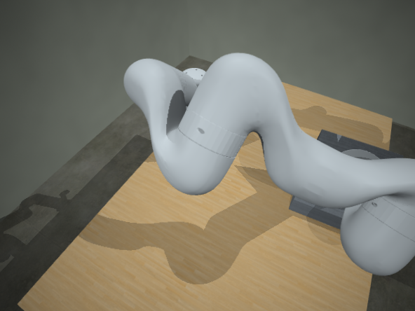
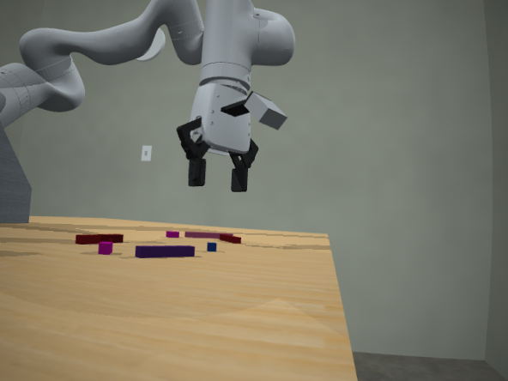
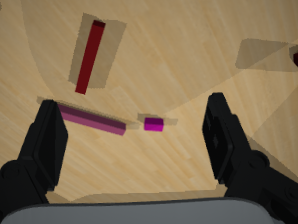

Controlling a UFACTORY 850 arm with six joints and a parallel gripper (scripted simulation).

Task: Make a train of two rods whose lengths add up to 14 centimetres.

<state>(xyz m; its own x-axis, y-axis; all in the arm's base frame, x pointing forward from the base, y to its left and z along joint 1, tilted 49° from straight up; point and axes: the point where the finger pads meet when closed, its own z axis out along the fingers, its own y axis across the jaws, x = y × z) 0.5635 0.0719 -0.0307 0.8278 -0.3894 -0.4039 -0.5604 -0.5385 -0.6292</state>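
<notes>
Now: the red rod 20 mm ahead of my hand, 40 mm to the left of it and 90 mm below it. Round my hand: pink rod (30 mm behind, 90 mm to the left, 90 mm below); then purple rod (220 mm to the right, 90 mm below); then blue cube (30 mm ahead, 140 mm to the right, 90 mm below).
</notes>
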